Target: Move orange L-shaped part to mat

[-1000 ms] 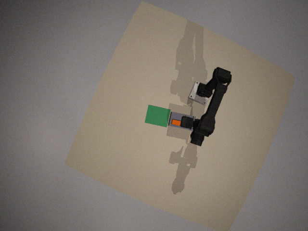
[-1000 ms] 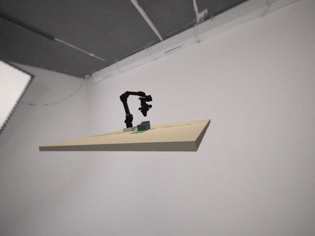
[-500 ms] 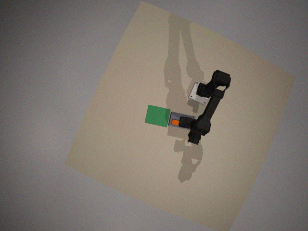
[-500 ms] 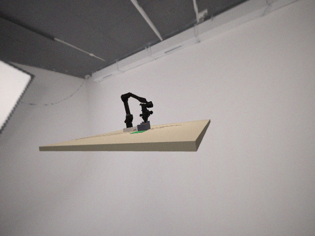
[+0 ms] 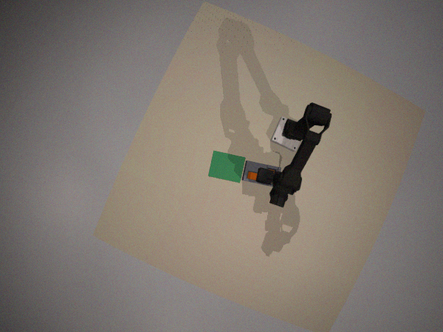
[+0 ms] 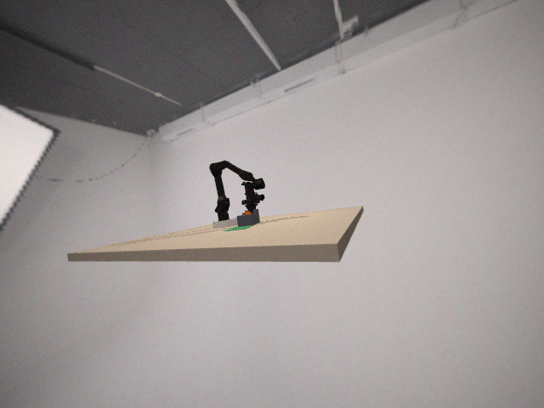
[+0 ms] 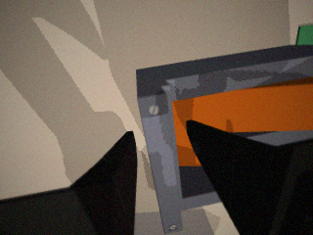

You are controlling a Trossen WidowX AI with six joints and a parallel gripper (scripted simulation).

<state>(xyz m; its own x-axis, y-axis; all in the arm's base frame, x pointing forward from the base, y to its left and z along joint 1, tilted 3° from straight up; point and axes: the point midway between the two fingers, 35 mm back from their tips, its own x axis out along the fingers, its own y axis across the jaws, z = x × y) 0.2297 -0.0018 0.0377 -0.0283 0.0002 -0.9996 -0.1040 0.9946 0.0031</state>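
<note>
Now: the orange L-shaped part 5 cm to the right of my gripper tip and 1 cm below it. Round my gripper tip: green mat: 2 cm ahead, 22 cm to the right, 7 cm below.
</note>
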